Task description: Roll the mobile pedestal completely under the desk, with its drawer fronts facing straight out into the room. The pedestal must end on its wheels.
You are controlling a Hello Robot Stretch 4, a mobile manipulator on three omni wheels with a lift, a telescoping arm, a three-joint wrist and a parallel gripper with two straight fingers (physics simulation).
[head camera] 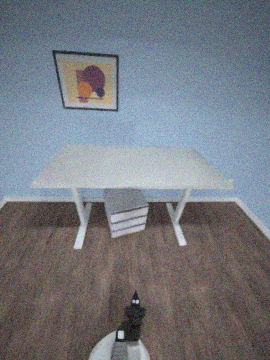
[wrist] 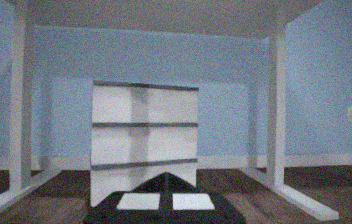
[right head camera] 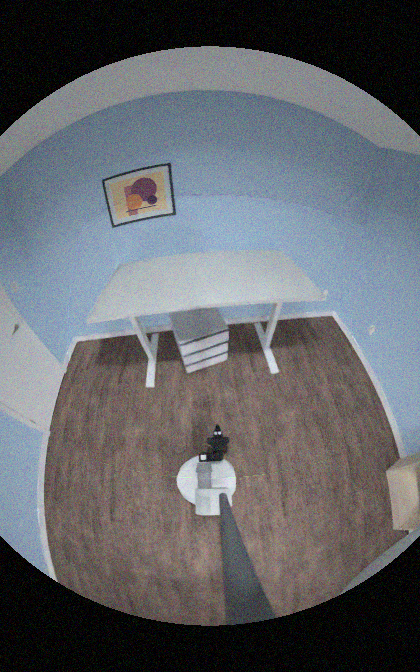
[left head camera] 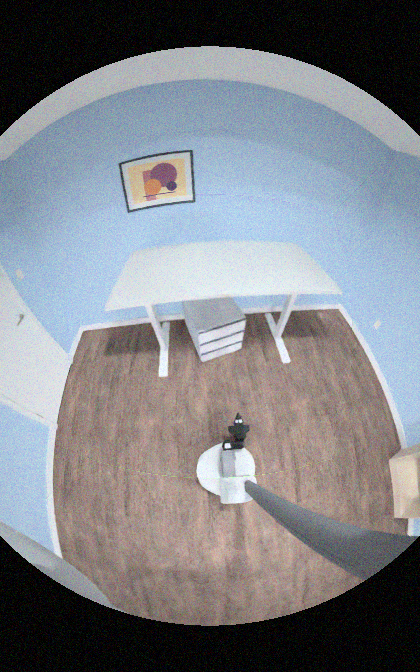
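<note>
The grey pedestal (head camera: 129, 220) (left head camera: 222, 339) (right head camera: 206, 349) (wrist: 145, 145) with white drawer fronts stands upright between the legs of the white desk (head camera: 130, 167) (left head camera: 225, 270) (right head camera: 210, 285) (wrist: 150, 17). Its drawer fronts face the room but are turned somewhat to the right, with the left front corner nearer to me. Its lower front edge lies a little further back than the front ends of the desk feet. The desk top hides its rear, and its wheels cannot be made out. My gripper (head camera: 135, 296) (left head camera: 238, 417) (right head camera: 217, 429) (wrist: 166, 187) is shut and empty, in front of the pedestal and apart from it.
The left desk foot (head camera: 80, 237) (left head camera: 163, 361) and right desk foot (head camera: 179, 234) (left head camera: 281, 349) flank the pedestal with gaps. The blue wall stands behind the desk, with a framed picture (head camera: 90, 82). A beige box (left head camera: 407, 482) (right head camera: 405, 492) stands at the far right.
</note>
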